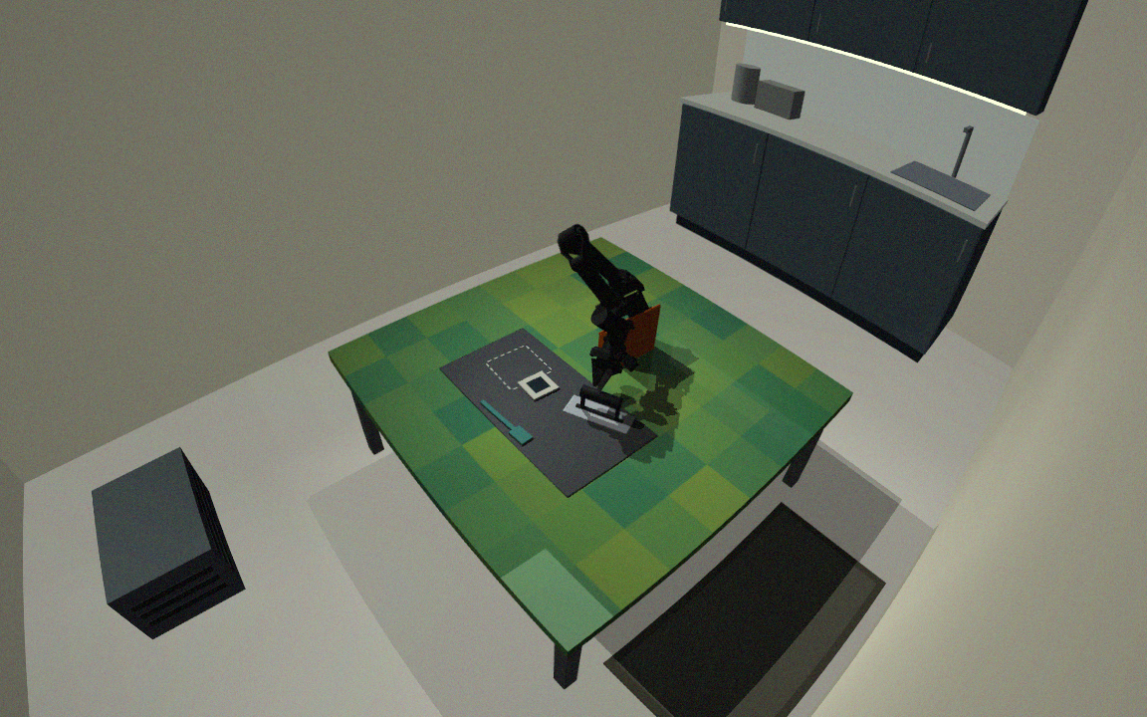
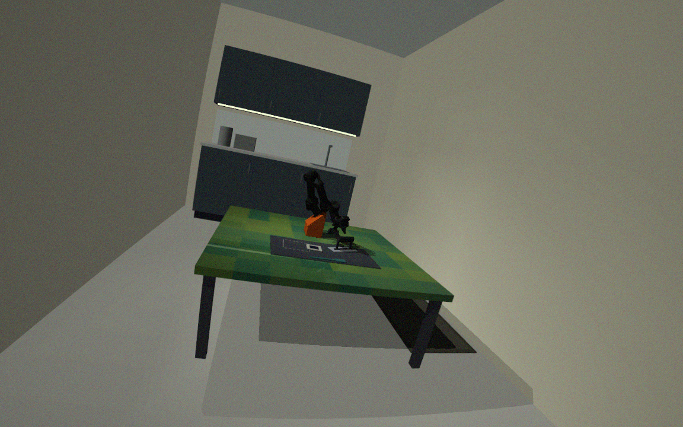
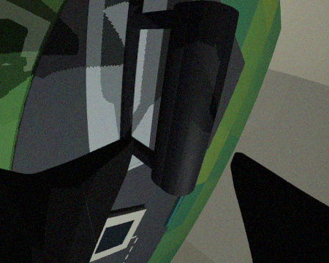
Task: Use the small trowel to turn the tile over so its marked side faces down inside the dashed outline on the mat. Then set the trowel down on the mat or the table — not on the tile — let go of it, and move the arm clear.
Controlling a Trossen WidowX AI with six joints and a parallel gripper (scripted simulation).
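My gripper tip is 10 mm short of the small trowel, 10 mm to the right of it and 50 mm above it. Also, from my gripper tip: dark mat 120 mm ahead, 110 mm to the right, 100 mm below; teal spatula-like tool 250 mm ahead, 70 mm to the right, 80 mm below; tile 90 mm ahead, 170 mm to the right, 80 mm below.
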